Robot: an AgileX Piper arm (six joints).
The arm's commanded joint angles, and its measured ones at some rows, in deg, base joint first. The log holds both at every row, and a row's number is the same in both.
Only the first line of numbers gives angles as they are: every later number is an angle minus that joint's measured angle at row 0.
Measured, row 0:
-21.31 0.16 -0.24 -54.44 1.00 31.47
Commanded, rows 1 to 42:
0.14 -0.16 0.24 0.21 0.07 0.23
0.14 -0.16 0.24 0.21 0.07 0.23
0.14 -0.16 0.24 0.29 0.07 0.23
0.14 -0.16 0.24 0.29 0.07 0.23
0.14 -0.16 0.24 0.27 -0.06 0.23
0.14 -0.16 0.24 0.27 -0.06 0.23
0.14 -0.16 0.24 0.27 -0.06 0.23
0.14 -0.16 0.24 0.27 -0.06 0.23
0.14 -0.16 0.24 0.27 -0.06 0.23
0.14 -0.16 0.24 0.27 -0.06 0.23
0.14 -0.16 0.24 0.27 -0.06 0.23
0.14 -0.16 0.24 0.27 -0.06 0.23
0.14 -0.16 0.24 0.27 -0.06 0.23
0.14 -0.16 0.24 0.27 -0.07 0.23
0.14 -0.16 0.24 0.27 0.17 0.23
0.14 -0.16 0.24 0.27 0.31 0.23
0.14 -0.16 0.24 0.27 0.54 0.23
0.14 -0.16 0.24 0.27 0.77 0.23
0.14 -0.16 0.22 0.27 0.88 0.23
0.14 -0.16 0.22 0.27 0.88 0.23
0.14 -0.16 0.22 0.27 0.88 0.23
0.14 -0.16 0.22 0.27 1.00 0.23
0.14 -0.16 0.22 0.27 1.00 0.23
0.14 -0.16 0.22 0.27 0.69 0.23
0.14 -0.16 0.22 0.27 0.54 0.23
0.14 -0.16 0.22 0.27 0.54 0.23
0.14 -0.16 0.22 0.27 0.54 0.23
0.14 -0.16 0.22 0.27 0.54 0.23
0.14 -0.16 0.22 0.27 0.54 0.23
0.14 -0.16 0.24 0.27 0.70 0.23
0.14 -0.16 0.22 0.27 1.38 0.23
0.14 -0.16 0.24 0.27 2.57 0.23
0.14 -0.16 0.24 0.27 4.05 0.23
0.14 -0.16 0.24 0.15 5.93 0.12
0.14 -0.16 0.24 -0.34 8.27 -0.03
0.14 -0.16 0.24 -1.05 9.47 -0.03
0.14 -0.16 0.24 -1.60 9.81 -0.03
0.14 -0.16 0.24 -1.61 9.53 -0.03
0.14 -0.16 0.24 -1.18 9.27 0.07
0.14 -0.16 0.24 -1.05 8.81 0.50
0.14 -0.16 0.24 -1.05 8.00 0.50
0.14 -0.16 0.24 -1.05 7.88 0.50
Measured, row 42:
0.00 0.00 0.00 -0.89 8.75 0.11
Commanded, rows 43 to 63:
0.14 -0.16 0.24 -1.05 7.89 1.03
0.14 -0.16 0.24 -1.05 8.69 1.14
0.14 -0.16 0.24 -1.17 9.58 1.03
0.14 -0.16 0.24 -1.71 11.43 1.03
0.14 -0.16 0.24 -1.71 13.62 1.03
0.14 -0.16 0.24 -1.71 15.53 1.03
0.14 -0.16 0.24 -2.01 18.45 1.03
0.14 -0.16 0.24 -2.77 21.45 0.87
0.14 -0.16 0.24 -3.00 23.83 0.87
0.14 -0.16 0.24 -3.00 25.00 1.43
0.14 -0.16 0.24 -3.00 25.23 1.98
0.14 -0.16 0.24 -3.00 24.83 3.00
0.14 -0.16 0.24 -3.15 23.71 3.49
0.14 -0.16 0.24 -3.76 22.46 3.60
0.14 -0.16 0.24 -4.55 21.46 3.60
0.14 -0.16 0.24 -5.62 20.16 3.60
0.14 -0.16 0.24 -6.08 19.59 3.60
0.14 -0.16 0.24 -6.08 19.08 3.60
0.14 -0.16 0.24 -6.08 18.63 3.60
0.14 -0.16 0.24 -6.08 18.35 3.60
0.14 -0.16 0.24 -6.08 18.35 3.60
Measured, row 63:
0.00 0.00 0.00 -5.10 20.13 3.09
